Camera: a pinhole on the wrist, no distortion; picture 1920 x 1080 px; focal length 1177.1 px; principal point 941.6 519.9 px. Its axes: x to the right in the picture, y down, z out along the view. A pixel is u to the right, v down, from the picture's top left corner.
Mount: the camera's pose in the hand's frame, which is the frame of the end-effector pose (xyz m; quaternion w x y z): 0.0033 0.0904 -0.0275 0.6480 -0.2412 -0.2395 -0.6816
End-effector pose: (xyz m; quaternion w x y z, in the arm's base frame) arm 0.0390 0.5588 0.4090 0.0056 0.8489 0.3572 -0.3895
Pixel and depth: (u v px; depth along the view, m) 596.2 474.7 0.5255
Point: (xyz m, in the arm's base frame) 0.1895 0.0723 0.0692
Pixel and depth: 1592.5 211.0 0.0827
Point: 0.0546 0.4475 0.3469
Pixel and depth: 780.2 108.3 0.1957
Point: 0.0896 0.3142 0.3118
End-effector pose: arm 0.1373 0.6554 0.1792 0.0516 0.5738 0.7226 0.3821
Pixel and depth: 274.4 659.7 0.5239
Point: 0.7170 0.8561 0.4779
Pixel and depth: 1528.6 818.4 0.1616
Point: 0.3016 0.7731 0.1699
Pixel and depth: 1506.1 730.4 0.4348
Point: 0.4984 0.9524 0.0233
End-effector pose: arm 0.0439 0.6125 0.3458 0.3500 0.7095 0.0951 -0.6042
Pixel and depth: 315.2 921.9 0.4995
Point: 0.2814 -0.0057 0.3927
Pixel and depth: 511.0 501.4 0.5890
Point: 0.1731 -0.0337 0.5669
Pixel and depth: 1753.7 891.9 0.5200
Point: -0.3151 0.0937 0.2351
